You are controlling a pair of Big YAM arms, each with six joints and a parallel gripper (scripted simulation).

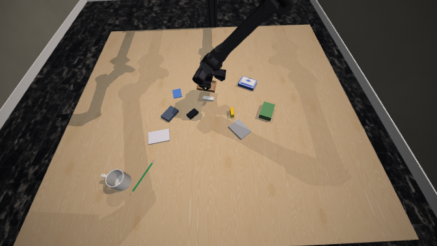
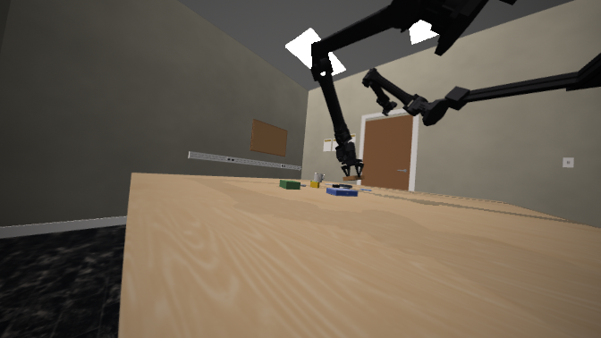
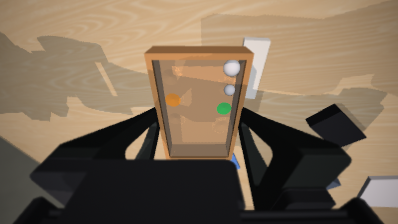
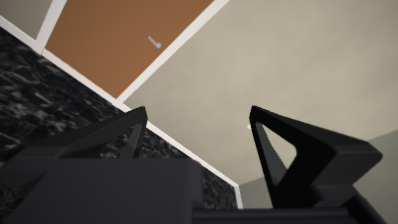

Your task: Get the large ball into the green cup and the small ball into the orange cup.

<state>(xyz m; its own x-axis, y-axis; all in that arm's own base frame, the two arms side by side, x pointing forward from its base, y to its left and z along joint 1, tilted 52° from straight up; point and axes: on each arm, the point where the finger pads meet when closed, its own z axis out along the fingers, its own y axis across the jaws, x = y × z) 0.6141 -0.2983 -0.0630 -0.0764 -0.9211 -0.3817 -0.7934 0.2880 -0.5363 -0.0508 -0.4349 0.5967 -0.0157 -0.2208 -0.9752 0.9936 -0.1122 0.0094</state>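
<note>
My left hand is 8 cm above the white block and 5 cm short of it. From my left hand the other things lie so: covered wooden puzzle (1 cm below); then black block (15 cm ahead, 11 cm to the right, 8 cm below); then yellow block (18 cm ahead, 12 cm to the left, 7 cm below).
</note>
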